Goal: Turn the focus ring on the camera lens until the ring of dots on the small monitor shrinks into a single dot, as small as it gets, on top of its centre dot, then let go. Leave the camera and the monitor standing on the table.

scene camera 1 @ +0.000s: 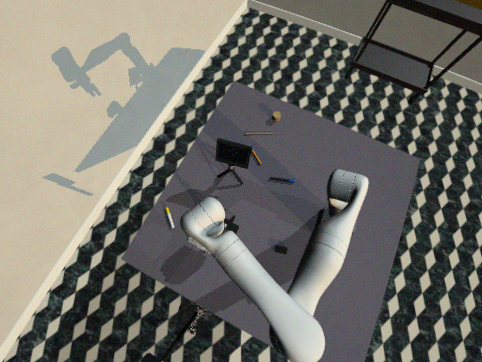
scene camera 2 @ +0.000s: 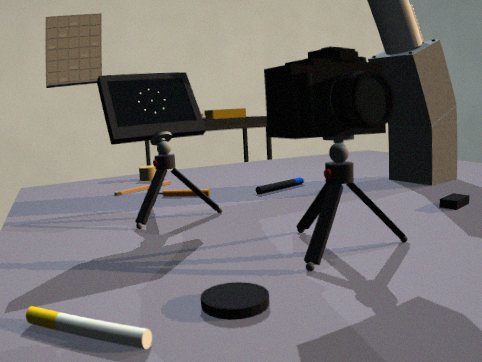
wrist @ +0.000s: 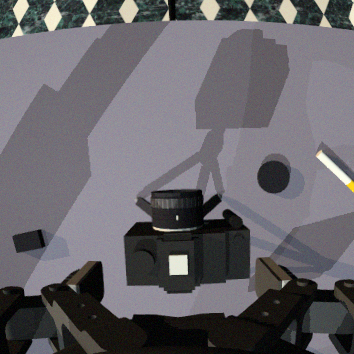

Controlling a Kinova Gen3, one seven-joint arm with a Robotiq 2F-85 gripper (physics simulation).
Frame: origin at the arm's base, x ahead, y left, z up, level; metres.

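Seen in the pictures: gripper, fingertip midpoint: [wrist: 178, 277]; arm's base at its link origin: [scene camera 2: 404, 48].
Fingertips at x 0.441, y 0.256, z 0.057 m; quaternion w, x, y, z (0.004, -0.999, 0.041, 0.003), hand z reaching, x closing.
Observation:
Pixels of each thing's top centre, then the offset from my fingertips to it.
- ribbed focus ring at its top centre: [wrist: 176, 203] dx -0.001, dy +0.025, dz -0.153 m
- monitor at its top centre: [scene camera 2: 146, 72] [scene camera 1: 233, 146] dx +0.101, dy -0.398, dz -0.111 m
- black disc at its top centre: [scene camera 2: 234, 294] [wrist: 273, 176] dx +0.178, dy +0.031, dz -0.353 m
- white-and-yellow marker at its top centre: [scene camera 2: 81, 318] [wrist: 341, 173] [scene camera 1: 169, 217] dx +0.316, dy +0.023, dz -0.347 m
- small black block at its top centre: [scene camera 2: 454, 197] [wrist: 26, 241] [scene camera 1: 281, 249] dx -0.306, dy -0.044, dz -0.348 m
- blue-ended marker at its top centre: [scene camera 2: 281, 181] [scene camera 1: 282, 179] dx -0.189, dy -0.415, dz -0.347 m
The black camera [scene camera 2: 305, 102] [wrist: 215, 260] stands upright on its small tripod. Its lens [scene camera 2: 369, 104] points away from the gripper's base in the wrist view, with the ribbed focus ring [wrist: 177, 201] near the lens front. The monitor [scene camera 1: 234, 153] [scene camera 2: 150, 104] stands on its own tripod; its screen shows a wide ring of small pale dots around a centre dot. My gripper [wrist: 178, 277] is open and empty, above the camera, its fingers to either side of the camera body in the wrist view and apart from the lens. The arm hides it in scene camera 1.
A black disc [scene camera 2: 235, 300] [wrist: 273, 176] and a white-and-yellow marker [scene camera 1: 170, 218] [scene camera 2: 95, 327] lie beside the camera. A small black block [scene camera 1: 281, 249] [wrist: 28, 241] lies on its other side. A blue-ended marker [scene camera 1: 281, 179] [scene camera 2: 280, 185] and orange sticks lie near the monitor.

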